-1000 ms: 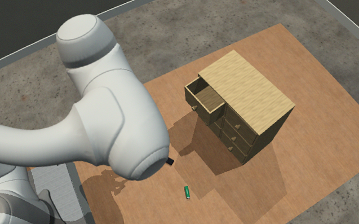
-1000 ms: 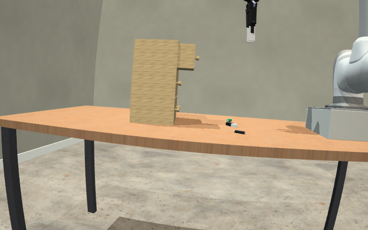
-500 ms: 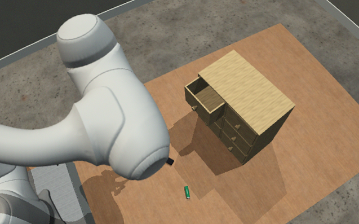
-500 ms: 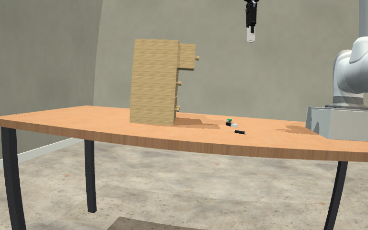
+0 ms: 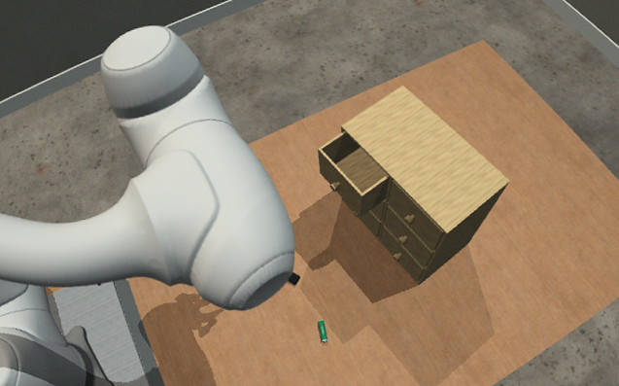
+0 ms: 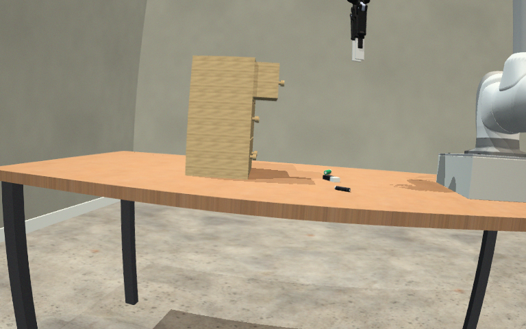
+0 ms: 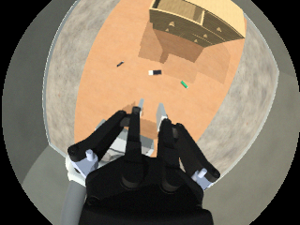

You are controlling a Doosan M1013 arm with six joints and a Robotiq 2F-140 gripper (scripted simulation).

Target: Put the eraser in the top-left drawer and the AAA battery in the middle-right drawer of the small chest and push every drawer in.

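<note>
My hand is 6 cm short of the eraser and 39 cm above it. The rest, counted from my hand: black cylinder 7 cm ahead, 19 cm to the left, 40 cm below; then green AAA battery 5 cm ahead, 17 cm to the right, 39 cm below.
</note>
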